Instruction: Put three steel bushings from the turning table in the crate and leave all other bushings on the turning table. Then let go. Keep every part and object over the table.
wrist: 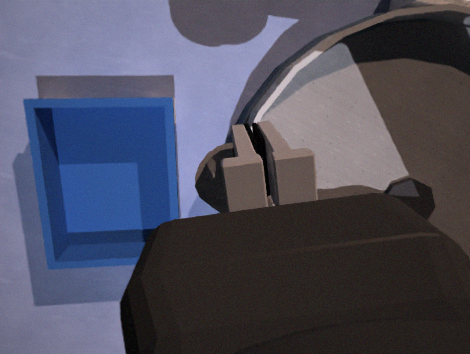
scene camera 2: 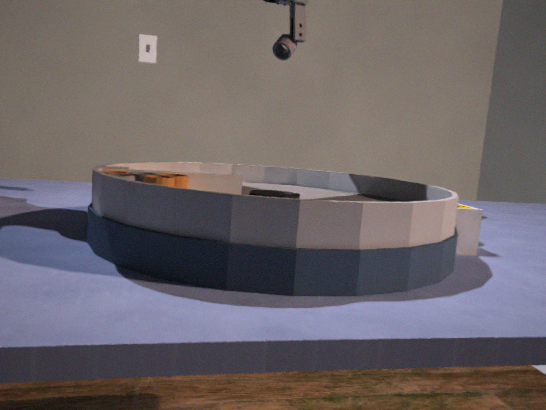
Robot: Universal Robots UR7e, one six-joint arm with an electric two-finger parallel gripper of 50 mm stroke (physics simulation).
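Frame: origin at the arm's base, x ahead, y left, z up, level; millimetres.
Where they show: gripper, fingertip midpoint: (wrist: 252, 147) (scene camera 2: 297, 41).
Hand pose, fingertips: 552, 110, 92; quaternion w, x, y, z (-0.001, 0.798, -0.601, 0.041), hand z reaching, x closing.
After its pixels a point has its place, as x, y, z.
My gripper (scene camera 2: 297, 35) {552, 110, 92} (wrist: 252, 147) {552, 110, 92} is shut on the wall of a grey steel bushing (scene camera 2: 283, 47) {531, 129, 83}, high above the middle of the turning table (scene camera 2: 264, 220) {421, -320, -131}. In the wrist view the bushing (wrist: 207, 180) {531, 128, 79} shows as a dark round shape behind the left finger, over the turning table's rim (wrist: 285, 81) {592, 55, -112}. The blue crate (wrist: 99, 102) {544, 237, -142} stands on the table to the left of the gripper and is empty. It does not show in the scene view. Several orange bushings (scene camera 2: 169, 179) {348, -176, -115} stand in a far left compartment of the turning table.
A dark flat hub (scene camera 2: 273, 193) {474, -123, -131} lies at the turning table's middle. A partition wall (scene camera 2: 215, 183) {403, -121, -123} stands beside the orange bushings. A small white box (scene camera 2: 467, 229) {713, -169, -160} with a yellow top stands at the turning table's right side. The table's front edge (scene camera 2: 264, 357) {405, -420, -203} runs below.
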